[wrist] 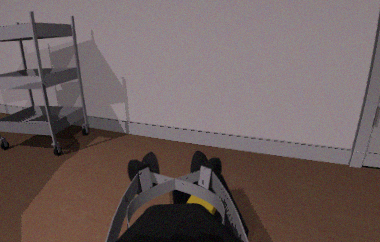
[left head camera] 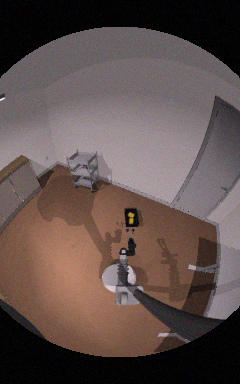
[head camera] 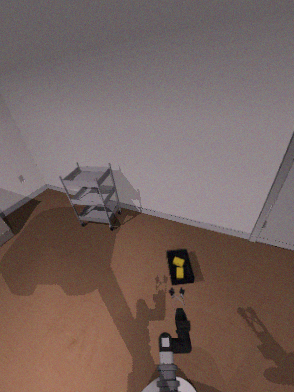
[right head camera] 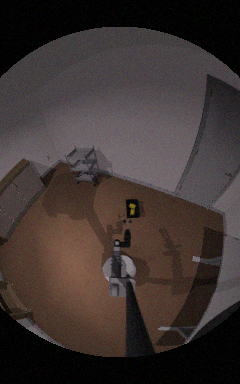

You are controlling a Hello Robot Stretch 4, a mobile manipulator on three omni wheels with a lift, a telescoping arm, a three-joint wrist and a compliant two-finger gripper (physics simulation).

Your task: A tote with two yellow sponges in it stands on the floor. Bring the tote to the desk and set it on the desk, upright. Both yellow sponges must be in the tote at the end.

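Frame: origin at the robot's base, x ahead, y left, z up, level; millimetres.
Where they show: gripper, fingertip midpoint: (wrist: pixel 174 164) (left head camera: pixel 129 228) (head camera: pixel 176 288) (right head camera: pixel 126 219).
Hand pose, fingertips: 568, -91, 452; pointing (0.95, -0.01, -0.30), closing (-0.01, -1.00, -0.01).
Each offset is from my fingertips to the centre of the thing, as dx, dy, dz.
The black tote {+392, -96, -429} (head camera: pixel 190 276) (left head camera: pixel 136 212) (right head camera: pixel 128 202) (wrist: pixel 180 198) stands upright on the floor. Two yellow sponges lie in it: the far sponge {+452, -94, -453} (head camera: pixel 178 261) is turned askew, and the near sponge {+331, -89, -453} (head camera: pixel 180 272) lies closer to my arm. Part of one yellow sponge (wrist: pixel 201 203) shows behind the finger strips in the wrist view. My gripper (head camera: pixel 177 291) (left head camera: pixel 130 231) (right head camera: pixel 127 221) (wrist: pixel 174 164) is open and empty, its fingertips apart. In the head view it shows just on the near side of the tote; its exact height is hard to judge. I cannot tell for certain which furniture is the desk.
A grey three-shelf cart (head camera: pixel 103 206) (left head camera: pixel 69 169) (wrist: pixel 42 95) stands by the wall, left of the tote. A cabinet with a wooden top (left head camera: pixel 11 167) stands at the left. A grey door (left head camera: pixel 215 155) is at the right. Light metal feet (left head camera: pixel 201 268) (right head camera: pixel 205 260) show at the right.
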